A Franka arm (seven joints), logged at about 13 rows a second.
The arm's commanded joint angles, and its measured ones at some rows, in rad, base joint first. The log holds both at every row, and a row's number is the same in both.
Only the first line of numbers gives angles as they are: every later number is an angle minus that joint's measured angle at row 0.
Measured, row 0:
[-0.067 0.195 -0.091 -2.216 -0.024 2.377 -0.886]
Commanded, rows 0 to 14:
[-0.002 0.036 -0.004 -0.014 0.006 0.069 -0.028]
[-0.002 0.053 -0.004 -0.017 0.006 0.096 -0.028]
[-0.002 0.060 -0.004 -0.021 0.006 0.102 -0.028]
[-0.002 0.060 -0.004 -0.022 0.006 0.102 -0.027]
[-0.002 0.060 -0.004 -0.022 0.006 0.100 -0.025]
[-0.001 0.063 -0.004 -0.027 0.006 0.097 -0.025]
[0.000 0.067 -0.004 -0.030 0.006 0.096 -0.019]
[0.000 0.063 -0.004 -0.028 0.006 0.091 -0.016]
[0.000 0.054 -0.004 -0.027 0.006 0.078 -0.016]
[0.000 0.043 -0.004 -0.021 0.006 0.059 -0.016]
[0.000 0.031 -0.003 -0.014 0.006 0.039 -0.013]
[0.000 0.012 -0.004 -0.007 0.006 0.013 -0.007]
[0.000 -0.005 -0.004 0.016 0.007 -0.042 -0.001]
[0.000 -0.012 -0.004 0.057 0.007 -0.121 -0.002]
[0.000 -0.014 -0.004 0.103 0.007 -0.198 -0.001]
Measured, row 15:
[0.000 0.018 0.000 0.040 0.000 -0.077 0.001]
